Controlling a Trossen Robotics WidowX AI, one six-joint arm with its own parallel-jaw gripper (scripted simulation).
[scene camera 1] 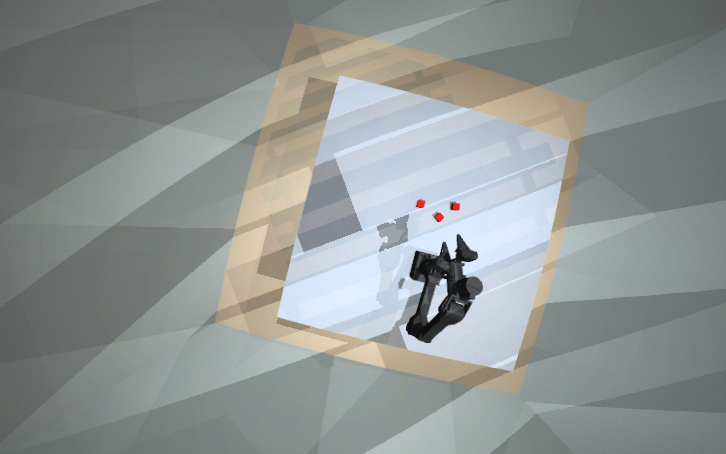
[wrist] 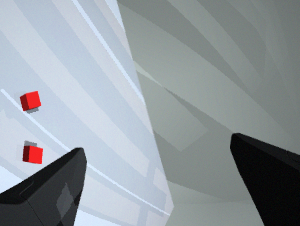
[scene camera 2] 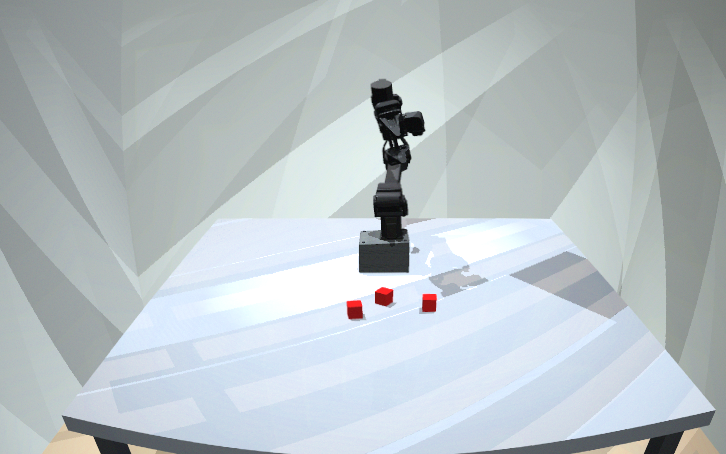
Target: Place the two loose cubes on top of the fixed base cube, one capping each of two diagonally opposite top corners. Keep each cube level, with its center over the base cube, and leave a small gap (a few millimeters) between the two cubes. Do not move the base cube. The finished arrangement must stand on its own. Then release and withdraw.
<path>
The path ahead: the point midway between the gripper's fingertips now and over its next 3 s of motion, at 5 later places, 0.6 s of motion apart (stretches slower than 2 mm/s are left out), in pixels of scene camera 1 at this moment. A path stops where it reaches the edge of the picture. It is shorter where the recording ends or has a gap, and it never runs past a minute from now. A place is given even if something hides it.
My gripper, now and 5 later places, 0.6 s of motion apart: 450,237; 454,227; 452,218; 449,215; 445,214; 441,216
</path>
